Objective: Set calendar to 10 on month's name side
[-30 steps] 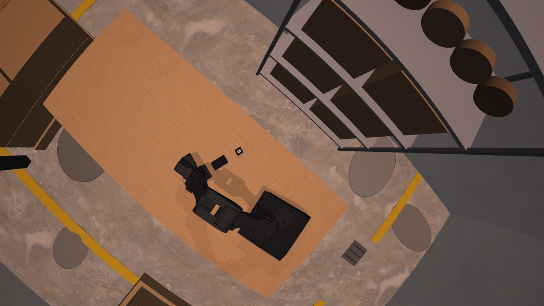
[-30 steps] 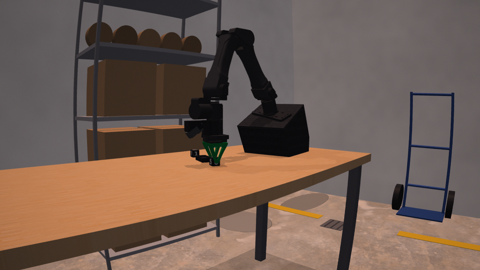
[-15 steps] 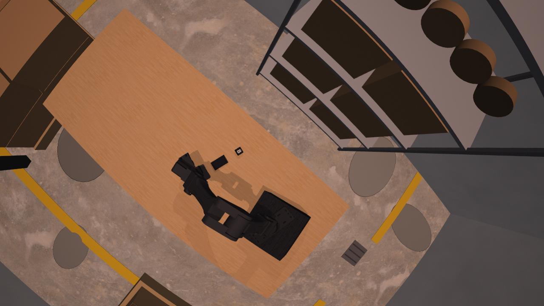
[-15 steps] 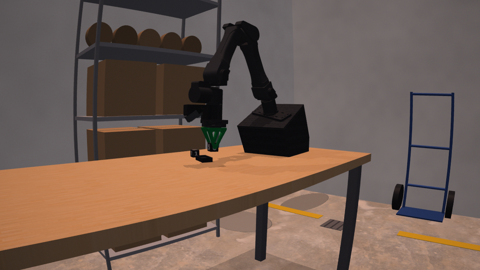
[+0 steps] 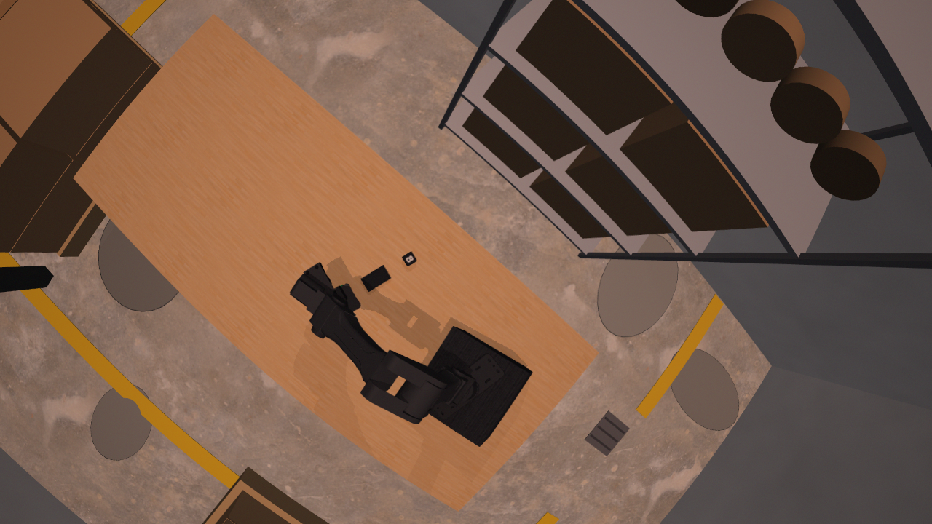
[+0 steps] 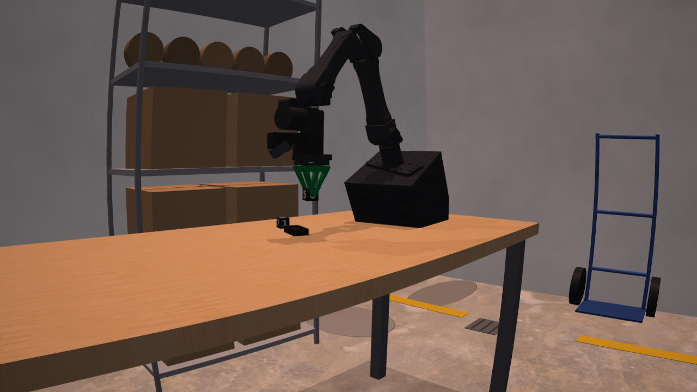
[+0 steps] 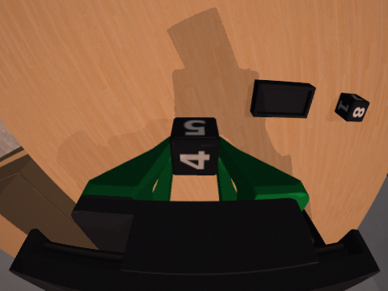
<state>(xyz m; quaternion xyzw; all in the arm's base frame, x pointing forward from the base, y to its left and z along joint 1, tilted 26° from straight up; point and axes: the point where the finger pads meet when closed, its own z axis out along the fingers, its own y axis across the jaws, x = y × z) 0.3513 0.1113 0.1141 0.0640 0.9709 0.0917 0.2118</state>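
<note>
Right now the black tray is 1 cm behind my hand, 11 cm to the right of it and 11 cm below it.
</note>
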